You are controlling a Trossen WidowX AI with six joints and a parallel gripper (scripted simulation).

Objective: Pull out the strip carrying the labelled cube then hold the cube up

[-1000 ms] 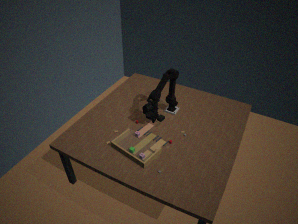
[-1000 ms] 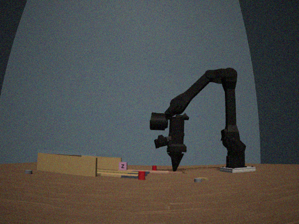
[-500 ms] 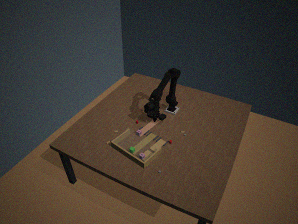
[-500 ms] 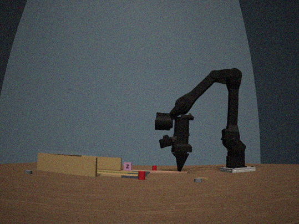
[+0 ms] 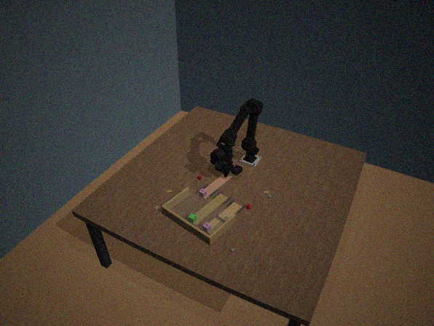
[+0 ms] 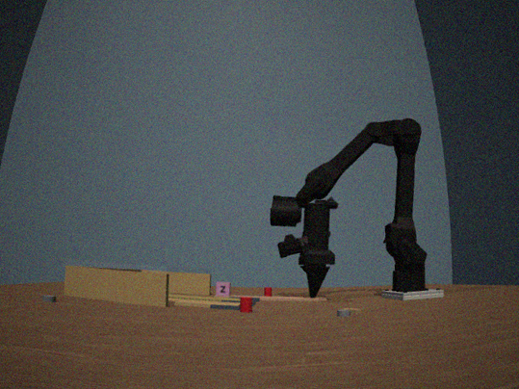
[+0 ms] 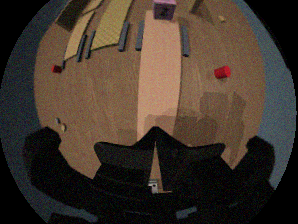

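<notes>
My gripper tip is 9 cm short of the pink strip and 1 cm to the left of it.
</notes>
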